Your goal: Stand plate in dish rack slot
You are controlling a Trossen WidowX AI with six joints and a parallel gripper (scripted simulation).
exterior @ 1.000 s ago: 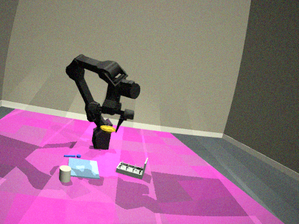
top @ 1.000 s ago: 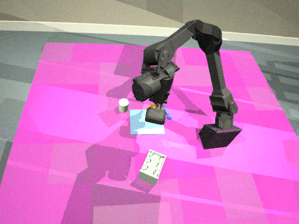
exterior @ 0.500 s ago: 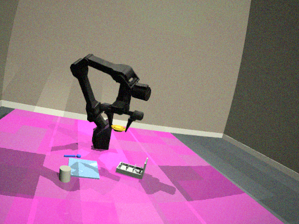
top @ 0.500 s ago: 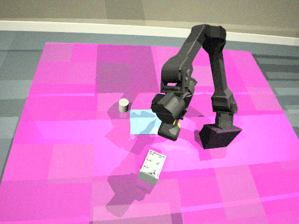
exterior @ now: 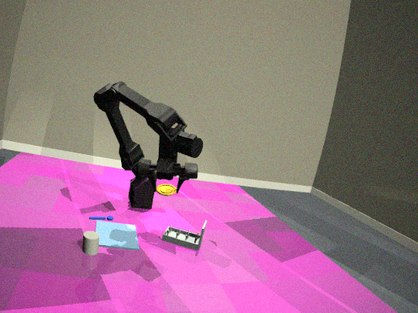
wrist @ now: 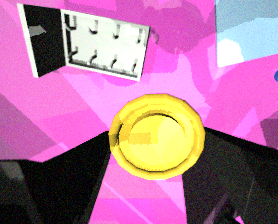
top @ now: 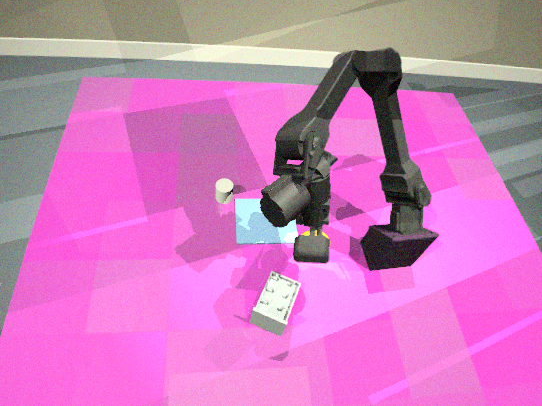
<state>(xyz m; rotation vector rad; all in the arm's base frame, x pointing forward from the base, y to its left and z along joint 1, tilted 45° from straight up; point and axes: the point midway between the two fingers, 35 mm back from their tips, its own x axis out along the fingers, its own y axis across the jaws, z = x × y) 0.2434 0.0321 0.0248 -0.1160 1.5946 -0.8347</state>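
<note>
The grey dish rack lies 12 cm below my gripper tip, 8 cm ahead of it and 6 cm to the left of it. Also, from my gripper tip: yellow plate: 1 cm above; light blue sheet: 16 cm to the right, 14 cm below, 5 cm ahead; blue spoon: 18 cm to the right, 14 cm below, 6 cm behind.
</note>
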